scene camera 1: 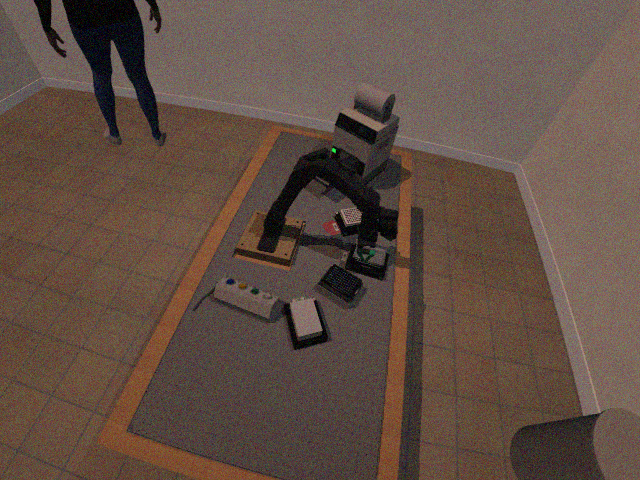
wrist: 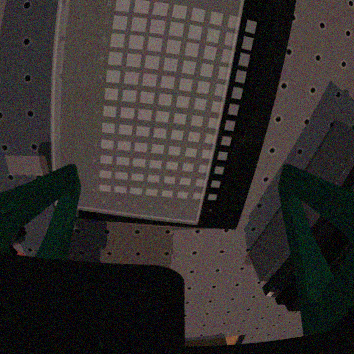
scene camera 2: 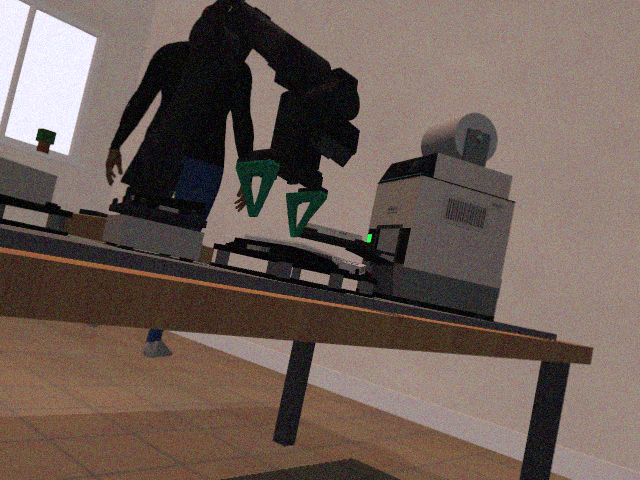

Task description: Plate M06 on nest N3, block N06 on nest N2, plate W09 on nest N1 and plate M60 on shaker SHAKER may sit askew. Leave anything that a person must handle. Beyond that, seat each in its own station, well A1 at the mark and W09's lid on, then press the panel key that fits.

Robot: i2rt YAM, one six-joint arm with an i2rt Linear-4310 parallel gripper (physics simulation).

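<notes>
My gripper [scene camera 1: 368, 253] [scene camera 2: 273, 225] [wrist: 179, 175] is open above a black plate with pale square wells [wrist: 233, 109]. A translucent lid [wrist: 82, 115] lies over the plate, offset to one side; in the wrist view one column of wells shows outside its right edge. Nothing is between the fingers. In scene camera 1, a dark block-like piece [scene camera 1: 341, 281], a white plate [scene camera 1: 306, 316] and a white piece with a grid of holes [scene camera 1: 352, 215] sit on separate dark bases. A key panel [scene camera 1: 242, 299] has blue, yellow, green and white keys. Station names and the A1 mark are not readable.
A tall grey machine [scene camera 1: 364, 136] [scene camera 2: 439, 227] with a green light stands at the far end. A red card [scene camera 1: 330, 227] lies near the holed piece. The arm's wooden base [scene camera 1: 250, 246] is beside the stations. A person [scene camera 1: 111, 56] [scene camera 2: 180, 113] stands behind the table.
</notes>
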